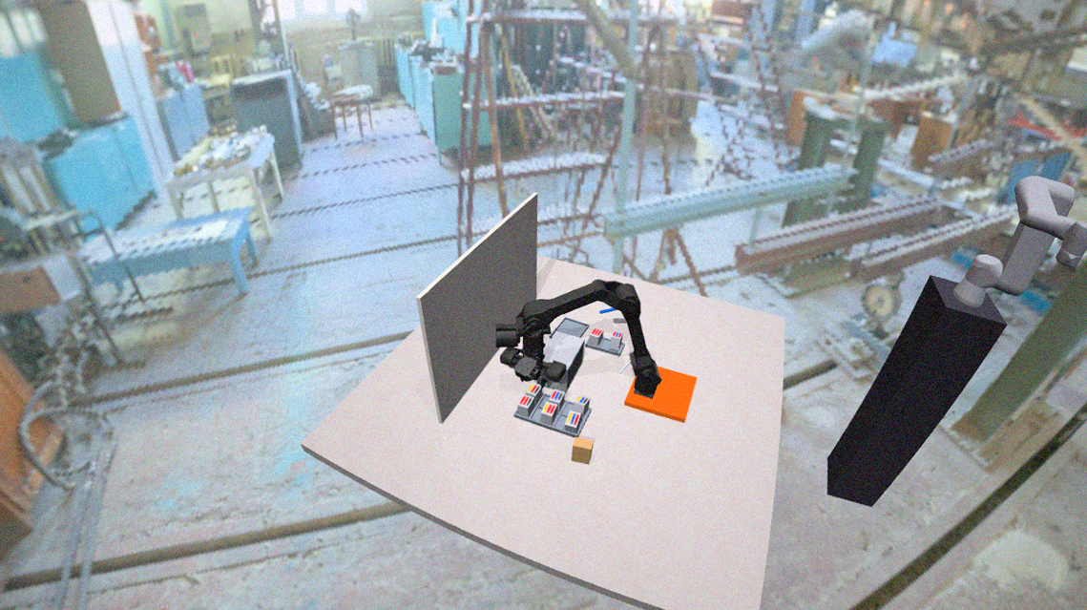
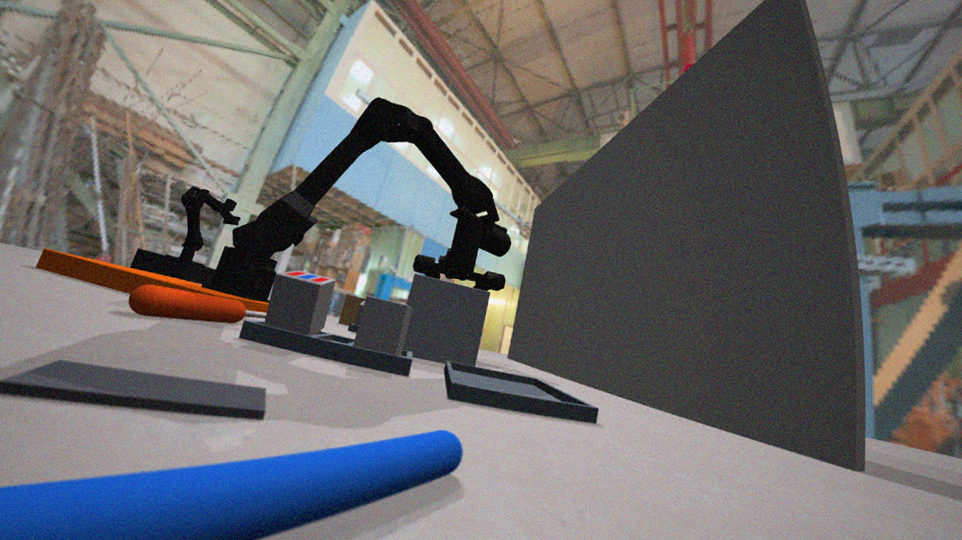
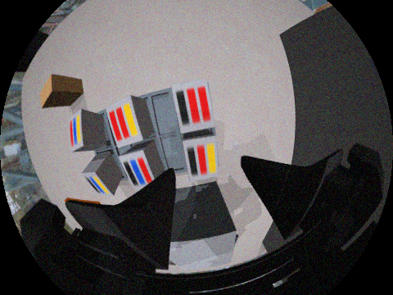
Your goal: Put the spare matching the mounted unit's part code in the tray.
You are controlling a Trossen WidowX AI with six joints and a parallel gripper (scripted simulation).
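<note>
The grey spare block lies 30 mm below my gripper tip. The rest, counted from my gripper tip: small brown cube (220 mm behind, 140 mm to the left, 40 mm below); then tall grey wall panel (210 mm ahead, 140 mm to the right, 150 mm above); then mounted unit (30 mm behind, 140 mm to the right, 20 mm below).
</note>
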